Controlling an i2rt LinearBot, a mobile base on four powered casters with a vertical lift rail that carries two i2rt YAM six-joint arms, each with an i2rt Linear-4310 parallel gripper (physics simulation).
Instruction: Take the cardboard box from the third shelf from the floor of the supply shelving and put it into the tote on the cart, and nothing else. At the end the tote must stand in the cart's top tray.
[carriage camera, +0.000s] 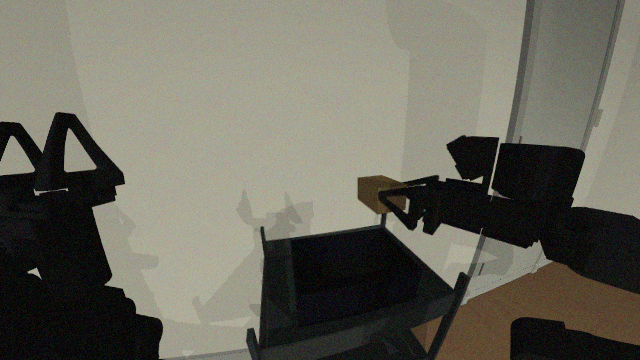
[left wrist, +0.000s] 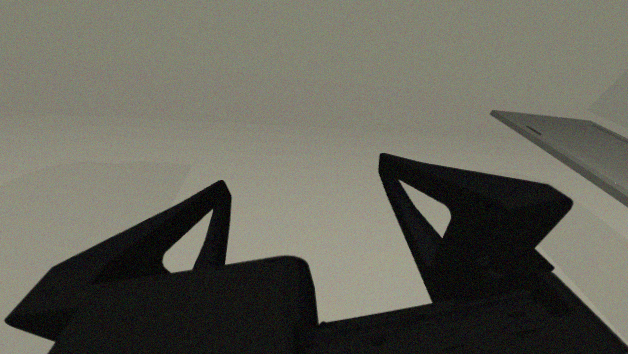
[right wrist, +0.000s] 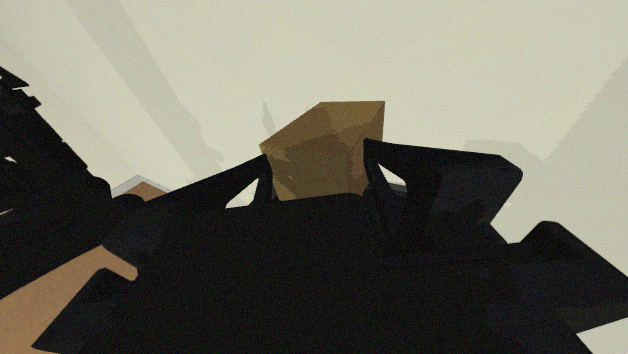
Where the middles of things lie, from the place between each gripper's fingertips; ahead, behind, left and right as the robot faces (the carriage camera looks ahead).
Labels:
My right hand is 30 mm short of the brown cardboard box (carriage camera: 368, 187), 10 mm to the right of it and 10 mm above it. The rest, counted from my right hand: dark tote (carriage camera: 337, 276): 70 mm ahead, 60 mm to the left, 250 mm below.
Now: the brown cardboard box 20 cm ahead of my left hand, 42 cm to the right of it and 16 cm below it. Also, from my left hand: dark tote: 25 cm ahead, 37 cm to the right, 40 cm below.

